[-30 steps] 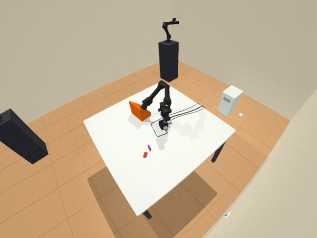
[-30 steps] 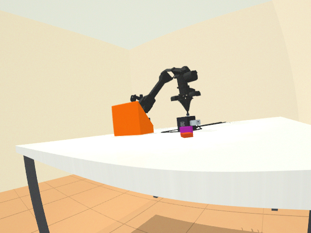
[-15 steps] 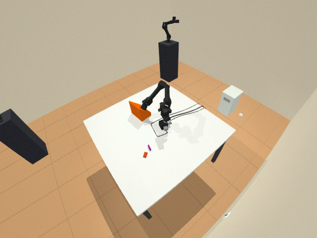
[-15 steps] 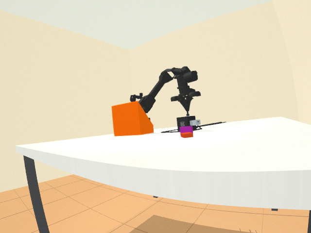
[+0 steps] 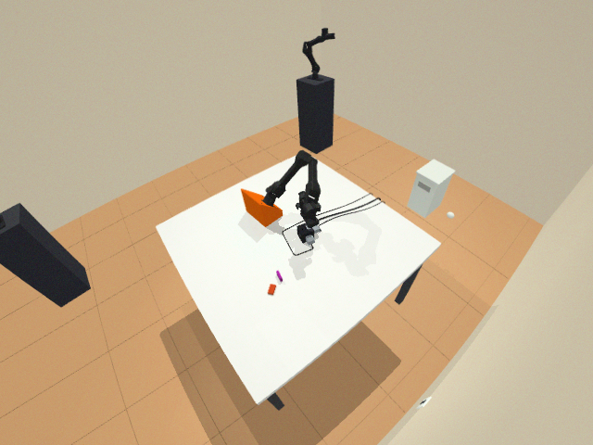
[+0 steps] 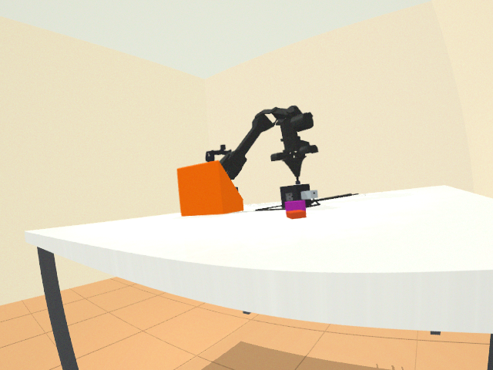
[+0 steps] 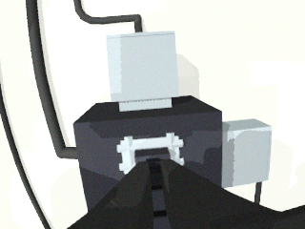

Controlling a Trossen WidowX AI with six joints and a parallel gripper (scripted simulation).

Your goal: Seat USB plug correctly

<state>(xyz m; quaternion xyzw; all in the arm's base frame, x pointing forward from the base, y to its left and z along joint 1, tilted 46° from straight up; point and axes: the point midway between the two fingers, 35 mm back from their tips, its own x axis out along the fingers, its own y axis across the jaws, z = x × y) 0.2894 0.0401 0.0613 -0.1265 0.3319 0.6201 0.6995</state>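
The small dark USB plug is 20 mm below my gripper tip. From my gripper tip the other things lie so: orange block (140 mm ahead, 390 mm to the right, 100 mm below); then small purple block (100 mm ahead, 310 mm to the right, 90 mm below); then pale framed socket (40 mm below).
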